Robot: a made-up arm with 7 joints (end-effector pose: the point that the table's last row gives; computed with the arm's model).
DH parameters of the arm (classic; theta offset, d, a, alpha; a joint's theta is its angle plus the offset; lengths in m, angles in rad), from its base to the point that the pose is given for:
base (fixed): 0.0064 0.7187 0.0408 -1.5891
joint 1: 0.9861 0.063 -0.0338 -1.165
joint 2: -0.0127 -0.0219 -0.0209 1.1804
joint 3: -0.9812 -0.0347 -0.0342 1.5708
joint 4: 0 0.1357 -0.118 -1.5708
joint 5: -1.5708 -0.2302 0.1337 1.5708
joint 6: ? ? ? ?
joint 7: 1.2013 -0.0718 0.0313 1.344
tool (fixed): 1.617 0.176 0 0
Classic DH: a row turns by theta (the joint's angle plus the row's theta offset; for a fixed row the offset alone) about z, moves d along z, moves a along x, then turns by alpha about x.
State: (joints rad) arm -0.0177 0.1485 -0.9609 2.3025 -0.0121 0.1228 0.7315
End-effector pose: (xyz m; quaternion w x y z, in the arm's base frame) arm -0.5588 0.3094 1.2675 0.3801 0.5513 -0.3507 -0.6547
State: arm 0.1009 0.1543 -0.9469 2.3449 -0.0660 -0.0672 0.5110
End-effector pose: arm -0.4095 0.3511 1.4370 0.4582 0.3776 -0.2414 -0.7676
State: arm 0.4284 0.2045 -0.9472 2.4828 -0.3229 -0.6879 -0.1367
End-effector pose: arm 0.2519 0.5106 1.5057 0.4304 -0.2613 0.0942 -0.8589
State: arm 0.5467 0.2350 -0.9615 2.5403 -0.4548 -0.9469 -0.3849
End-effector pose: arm 0.4460 0.5691 1.3289 0.3162 -0.5032 0.1703 -0.7860
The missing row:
joint 6: -0.007 -0.1128 0.3712 -1.3729
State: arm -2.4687 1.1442 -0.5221 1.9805 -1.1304 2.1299 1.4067
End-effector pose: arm 0.0114 0.3984 0.4488 0.5012 -0.6043 -0.2447 -0.5690
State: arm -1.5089 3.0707 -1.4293 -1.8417 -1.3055 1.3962 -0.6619
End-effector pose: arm 0.4217 -0.1415 0.7916 0.3714 -0.0019 -0.5068 0.7779
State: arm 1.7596 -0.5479 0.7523 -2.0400 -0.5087 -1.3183 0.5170
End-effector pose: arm 0.9401 0.0023 0.9787 0.7696 0.1391 0.5762 0.2375
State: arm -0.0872 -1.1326 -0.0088 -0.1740 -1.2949 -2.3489 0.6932
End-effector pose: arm 0.4459 -0.4920 0.5886 0.5480 -0.0257 0.7714 -0.3225
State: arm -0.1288 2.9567 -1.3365 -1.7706 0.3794 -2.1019 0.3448
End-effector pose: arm -0.6483 0.1879 0.8306 0.2879 -0.5879 -0.2856 0.6999
